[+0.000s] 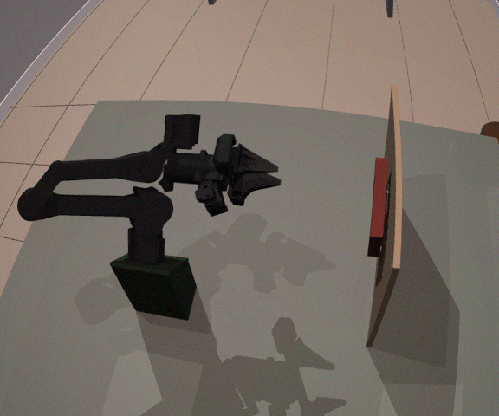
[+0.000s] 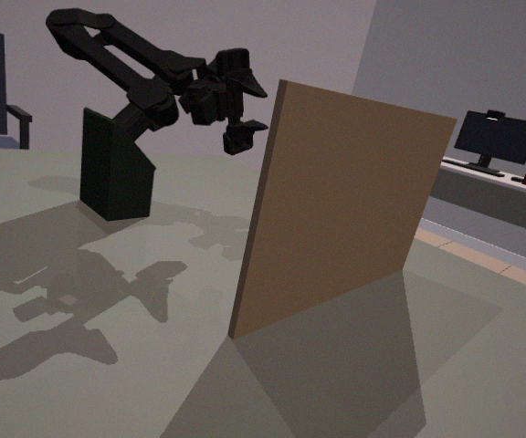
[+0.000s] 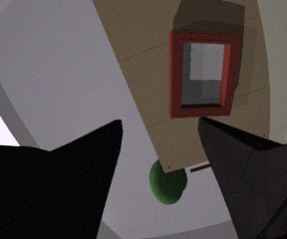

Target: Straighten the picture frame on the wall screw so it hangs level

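Right now the red picture frame is 20 cm ahead of my gripper tip, 9 cm below it and 3 cm to the left of it. Round my gripper tip: tan wall board: 21 cm ahead, 10 cm below, 3 cm to the left.
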